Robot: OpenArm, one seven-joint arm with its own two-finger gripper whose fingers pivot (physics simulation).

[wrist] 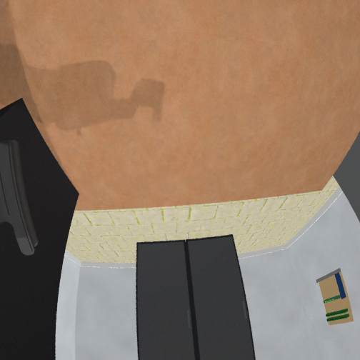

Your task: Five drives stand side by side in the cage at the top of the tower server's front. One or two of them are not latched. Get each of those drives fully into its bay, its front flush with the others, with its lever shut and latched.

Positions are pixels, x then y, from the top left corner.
Labels:
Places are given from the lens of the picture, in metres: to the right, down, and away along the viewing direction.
black tower server (51, 197): -0.29, 0.04, 0.37

